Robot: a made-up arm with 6 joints. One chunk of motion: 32 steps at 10 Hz.
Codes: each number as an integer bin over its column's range. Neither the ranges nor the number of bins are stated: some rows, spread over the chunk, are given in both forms.
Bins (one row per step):
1: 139 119 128 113 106 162
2: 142 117 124 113 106 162
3: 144 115 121 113 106 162
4: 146 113 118 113 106 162
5: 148 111 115 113 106 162
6: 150 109 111 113 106 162
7: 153 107 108 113 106 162
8: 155 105 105 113 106 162
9: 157 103 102 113 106 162
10: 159 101 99 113 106 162
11: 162 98 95 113 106 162
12: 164 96 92 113 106 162
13: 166 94 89 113 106 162
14: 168 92 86 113 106 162
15: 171 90 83 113 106 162
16: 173 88 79 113 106 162
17: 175 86 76 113 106 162
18: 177 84 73 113 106 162
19: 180 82 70 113 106 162
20: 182 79 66 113 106 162
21: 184 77 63 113 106 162
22: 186 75 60 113 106 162
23: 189 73 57 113 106 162
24: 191 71 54 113 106 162
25: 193 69 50 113 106 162
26: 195 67 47 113 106 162
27: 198 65 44 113 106 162
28: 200 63 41 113 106 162
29: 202 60 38 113 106 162
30: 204 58 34 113 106 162
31: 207 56 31 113 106 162
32: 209 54 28 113 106 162
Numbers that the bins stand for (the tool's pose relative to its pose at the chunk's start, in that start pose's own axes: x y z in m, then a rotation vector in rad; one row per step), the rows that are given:
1: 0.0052 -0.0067 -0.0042 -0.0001 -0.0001 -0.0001
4: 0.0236 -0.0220 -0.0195 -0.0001 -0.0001 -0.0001
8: 0.0473 -0.0424 -0.0394 -0.0001 -0.0001 -0.0001
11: 0.0656 -0.0602 -0.0547 -0.0001 -0.0001 -0.0001
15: 0.0893 -0.0806 -0.0731 -0.0001 -0.0001 -0.0001
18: 0.1051 -0.0959 -0.0884 -0.0001 -0.0001 -0.0001
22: 0.1287 -0.1188 -0.1082 -0.0001 -0.0001 -0.0001
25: 0.1471 -0.1341 -0.1235 -0.0001 -0.0001 -0.0001
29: 0.1707 -0.1571 -0.1419 -0.0001 -0.0001 -0.0001
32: 0.1891 -0.1724 -0.1572 -0.0001 -0.0001 -0.0001
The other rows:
2: 0.0131 -0.0118 -0.0104 -0.0001 -0.0001 -0.0001
3: 0.0184 -0.0169 -0.0149 -0.0001 -0.0001 -0.0001
5: 0.0289 -0.0271 -0.0241 -0.0001 -0.0001 -0.0001
6: 0.0341 -0.0322 -0.0302 -0.0001 -0.0001 -0.0001
7: 0.0420 -0.0373 -0.0348 -0.0001 -0.0001 -0.0001
9: 0.0525 -0.0475 -0.0440 -0.0001 -0.0001 -0.0001
10: 0.0578 -0.0525 -0.0486 -0.0001 -0.0001 -0.0001
12: 0.0709 -0.0653 -0.0593 -0.0001 -0.0001 -0.0001
13: 0.0762 -0.0704 -0.0639 -0.0001 -0.0001 -0.0001
14: 0.0814 -0.0755 -0.0685 -0.0001 -0.0001 -0.0001
16: 0.0945 -0.0857 -0.0792 -0.0001 -0.0001 -0.0001
17: 0.0998 -0.0908 -0.0838 -0.0001 -0.0001 -0.0001
19: 0.1129 -0.1010 -0.0929 -0.0001 -0.0001 -0.0001
20: 0.1182 -0.1086 -0.0991 -0.0001 -0.0001 -0.0001
21: 0.1235 -0.1137 -0.1036 -0.0001 -0.0001 -0.0001
23: 0.1366 -0.1239 -0.1128 -0.0001 -0.0001 -0.0001
24: 0.1418 -0.1290 -0.1174 -0.0001 -0.0001 -0.0001
26: 0.1524 -0.1392 -0.1281 -0.0001 -0.0001 -0.0001
27: 0.1602 -0.1443 -0.1327 -0.0001 -0.0001 -0.0001
28: 0.1655 -0.1494 -0.1373 -0.0001 -0.0001 -0.0001
30: 0.1760 -0.1622 -0.1480 -0.0001 -0.0001 -0.0001
31: 0.1839 -0.1673 -0.1526 -0.0001 -0.0001 -0.0001

